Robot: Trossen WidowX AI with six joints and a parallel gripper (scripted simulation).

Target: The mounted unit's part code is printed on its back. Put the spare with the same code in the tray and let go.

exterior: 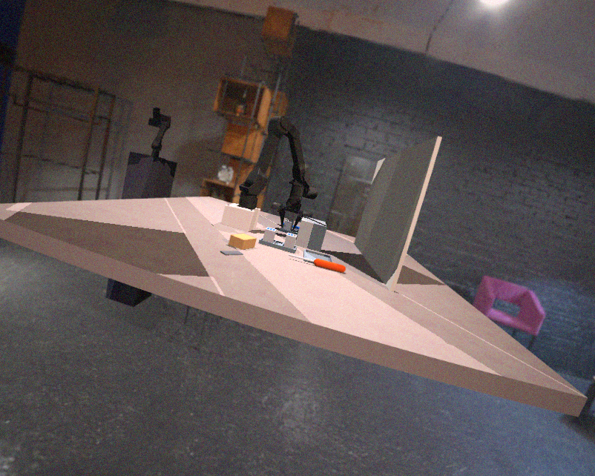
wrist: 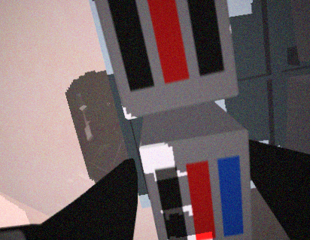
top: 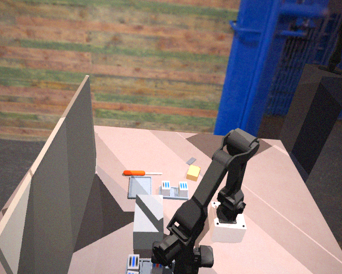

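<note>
Right now the tray is 150 mm ahead of my gripper tip, 360 mm to the right of it and 10 mm below it. Also, from my gripper tip: tan block 90 mm behind, 460 mm to the right; then mounted unit 110 mm ahead, 150 mm to the right, 30 mm above; then grey wall panel 360 mm ahead, 150 mm to the right, 210 mm above.
</note>
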